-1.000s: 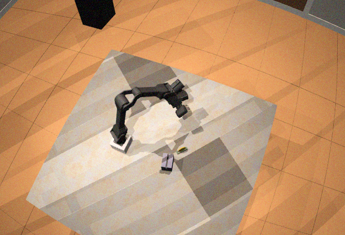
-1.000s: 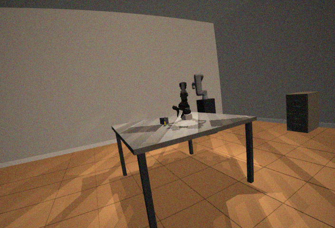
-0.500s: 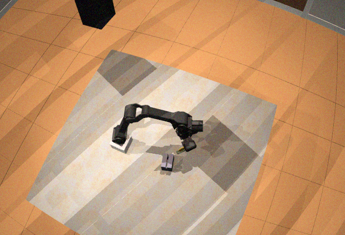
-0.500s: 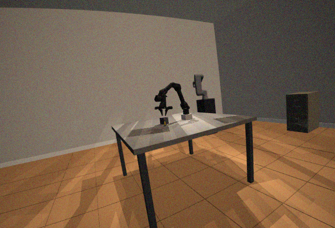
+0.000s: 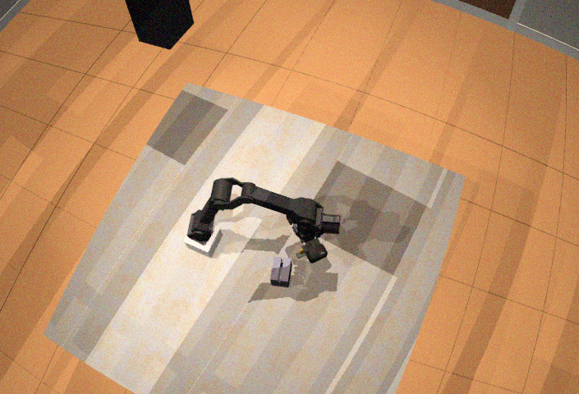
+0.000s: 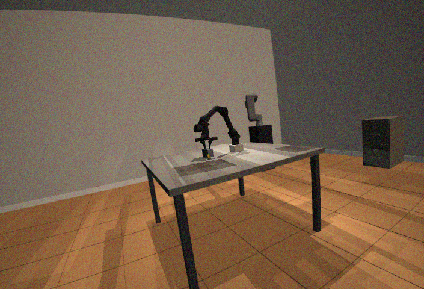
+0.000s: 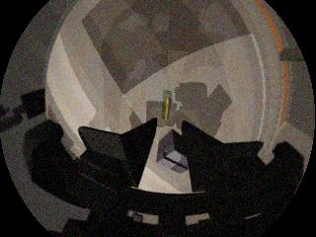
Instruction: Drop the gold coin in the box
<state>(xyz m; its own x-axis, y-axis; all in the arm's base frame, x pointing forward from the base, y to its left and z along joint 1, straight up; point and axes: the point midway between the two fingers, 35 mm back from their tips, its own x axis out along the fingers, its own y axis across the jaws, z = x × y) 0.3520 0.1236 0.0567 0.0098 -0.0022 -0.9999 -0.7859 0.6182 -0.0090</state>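
Now: the thin gold coin 60 mm below my gripper tip.
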